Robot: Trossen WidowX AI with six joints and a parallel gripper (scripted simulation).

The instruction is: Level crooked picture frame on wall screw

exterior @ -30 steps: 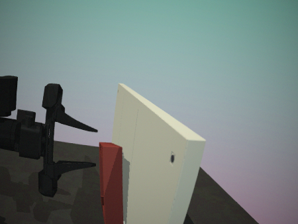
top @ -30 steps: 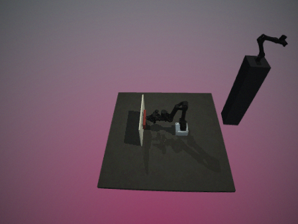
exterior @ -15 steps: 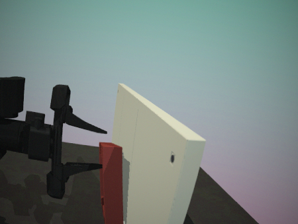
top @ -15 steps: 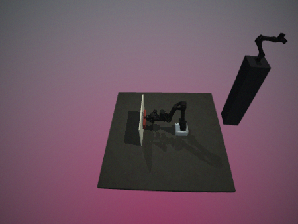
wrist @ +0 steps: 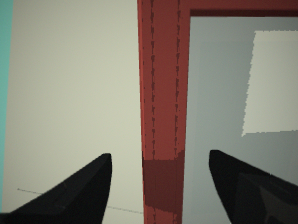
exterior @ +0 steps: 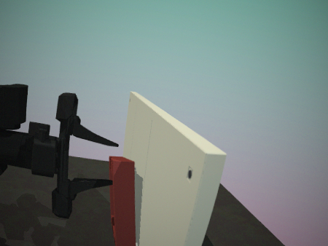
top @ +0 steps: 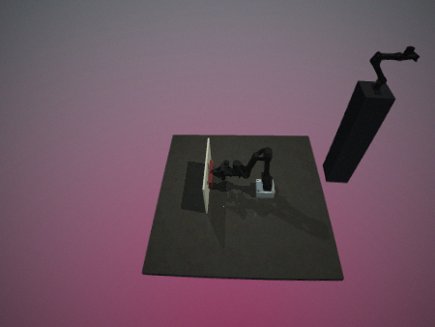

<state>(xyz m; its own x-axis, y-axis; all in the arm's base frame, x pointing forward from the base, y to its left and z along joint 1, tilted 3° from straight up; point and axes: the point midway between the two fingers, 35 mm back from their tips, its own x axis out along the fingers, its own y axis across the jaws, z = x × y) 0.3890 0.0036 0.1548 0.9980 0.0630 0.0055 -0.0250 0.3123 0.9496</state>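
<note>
The picture frame lies 10 mm ahead of my gripper tip, 20 mm to the right of it and 50 mm below it. Also, from my gripper tip: cream wall panel (30 mm ahead, 20 mm to the right, 60 mm below).
</note>
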